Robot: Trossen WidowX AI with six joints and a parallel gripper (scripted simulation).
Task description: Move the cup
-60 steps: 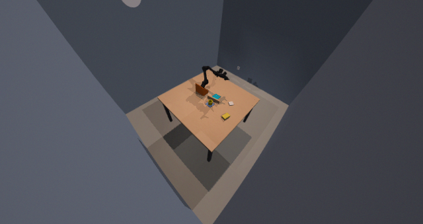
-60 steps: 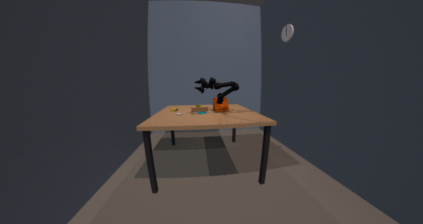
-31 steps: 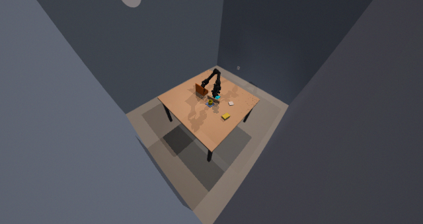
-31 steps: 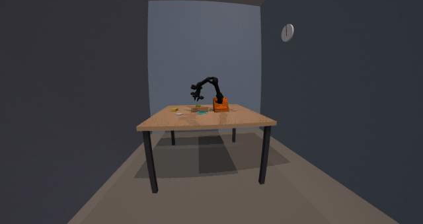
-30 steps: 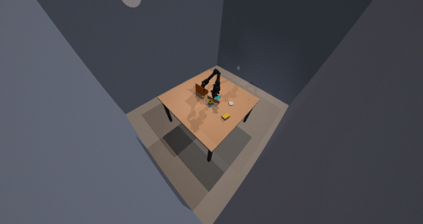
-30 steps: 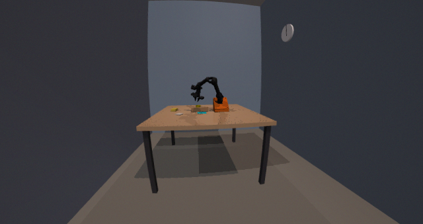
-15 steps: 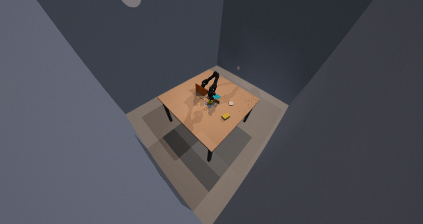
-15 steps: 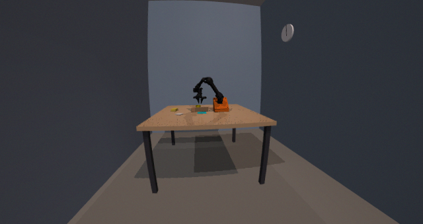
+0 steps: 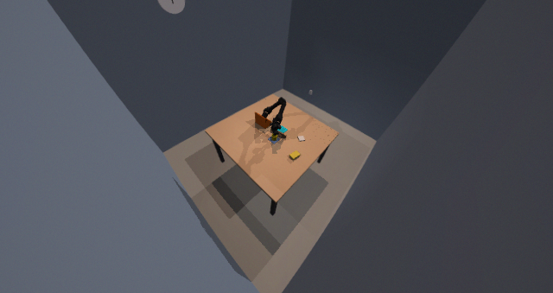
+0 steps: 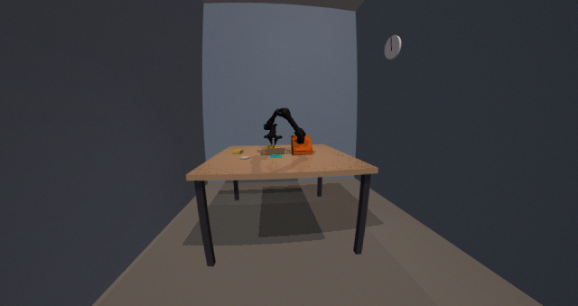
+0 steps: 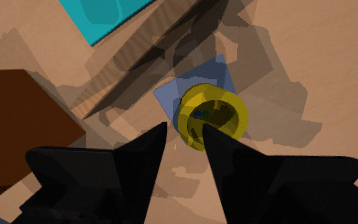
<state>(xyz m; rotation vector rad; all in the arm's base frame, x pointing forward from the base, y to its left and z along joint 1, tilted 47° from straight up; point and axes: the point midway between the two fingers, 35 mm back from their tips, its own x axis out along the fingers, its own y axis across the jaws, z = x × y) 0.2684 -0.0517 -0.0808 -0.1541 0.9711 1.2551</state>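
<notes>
Now: gripper tip 40 mm above the olive-yellow cup, 20 mm to the left of it and 20 mm short of it. Also, from my gripper tip: white object: 270 mm ahead, 240 mm to the left, 70 mm below; then low wooden bar: 80 mm to the left, 60 mm below, 10 mm ahead; then cyan pad: 190 mm to the left, 90 mm below, 10 mm behind.
</notes>
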